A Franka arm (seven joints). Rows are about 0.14 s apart.
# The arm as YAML. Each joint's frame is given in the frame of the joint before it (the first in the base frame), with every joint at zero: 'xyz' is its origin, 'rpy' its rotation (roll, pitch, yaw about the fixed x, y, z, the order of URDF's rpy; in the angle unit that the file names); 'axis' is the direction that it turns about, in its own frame. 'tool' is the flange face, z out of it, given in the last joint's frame.
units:
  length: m
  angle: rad
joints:
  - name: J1
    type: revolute
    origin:
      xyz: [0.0, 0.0, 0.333]
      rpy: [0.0, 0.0, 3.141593]
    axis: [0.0, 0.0, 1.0]
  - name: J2
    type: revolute
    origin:
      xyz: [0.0, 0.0, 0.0]
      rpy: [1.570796, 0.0, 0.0]
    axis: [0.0, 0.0, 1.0]
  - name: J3
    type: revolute
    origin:
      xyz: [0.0, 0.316, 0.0]
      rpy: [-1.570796, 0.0, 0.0]
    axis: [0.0, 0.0, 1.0]
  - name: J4
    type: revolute
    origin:
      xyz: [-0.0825, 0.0, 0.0]
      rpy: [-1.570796, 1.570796, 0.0]
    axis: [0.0, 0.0, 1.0]
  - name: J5
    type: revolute
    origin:
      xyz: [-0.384, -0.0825, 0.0]
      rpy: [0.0, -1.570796, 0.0]
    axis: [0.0, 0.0, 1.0]
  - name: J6
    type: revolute
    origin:
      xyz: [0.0, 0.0, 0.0]
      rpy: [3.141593, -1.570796, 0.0]
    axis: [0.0, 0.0, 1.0]
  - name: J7
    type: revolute
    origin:
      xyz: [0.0, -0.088, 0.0]
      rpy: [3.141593, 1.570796, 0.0]
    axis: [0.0, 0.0, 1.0]
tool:
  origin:
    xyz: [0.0, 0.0, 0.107]
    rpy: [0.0, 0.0, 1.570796]
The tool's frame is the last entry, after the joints.
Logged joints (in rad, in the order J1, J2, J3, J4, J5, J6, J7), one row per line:
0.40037 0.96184 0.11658 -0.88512 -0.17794 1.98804 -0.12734
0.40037 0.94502 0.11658 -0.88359 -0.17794 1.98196 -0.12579
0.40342 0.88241 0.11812 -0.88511 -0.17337 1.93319 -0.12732
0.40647 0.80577 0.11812 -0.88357 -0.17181 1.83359 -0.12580
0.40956 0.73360 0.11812 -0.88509 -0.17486 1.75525 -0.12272
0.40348 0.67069 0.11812 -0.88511 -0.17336 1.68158 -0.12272
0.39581 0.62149 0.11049 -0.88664 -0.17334 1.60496 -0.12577
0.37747 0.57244 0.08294 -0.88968 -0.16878 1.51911 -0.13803
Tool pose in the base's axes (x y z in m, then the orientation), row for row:
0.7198 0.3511 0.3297 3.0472 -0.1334 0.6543
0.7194 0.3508 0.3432 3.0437 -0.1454 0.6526
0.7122 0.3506 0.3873 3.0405 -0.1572 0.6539
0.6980 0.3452 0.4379 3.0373 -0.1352 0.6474
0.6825 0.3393 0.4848 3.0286 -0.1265 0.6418
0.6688 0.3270 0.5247 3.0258 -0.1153 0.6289
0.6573 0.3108 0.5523 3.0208 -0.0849 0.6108
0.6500 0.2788 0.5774 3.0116 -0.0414 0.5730
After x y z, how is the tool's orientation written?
As angles about the fixed x, y, z axes (roll, pitch, yaw), in radians.
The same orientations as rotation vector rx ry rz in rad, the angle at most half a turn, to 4 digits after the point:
2.9252 0.9824 0.2420
2.9254 0.9783 0.2612
2.9244 0.9788 0.2801
2.9196 0.9681 0.2485
2.9121 0.9564 0.2389
2.9123 0.9365 0.2227
2.9081 0.9086 0.1788
2.9042 0.8513 0.1158

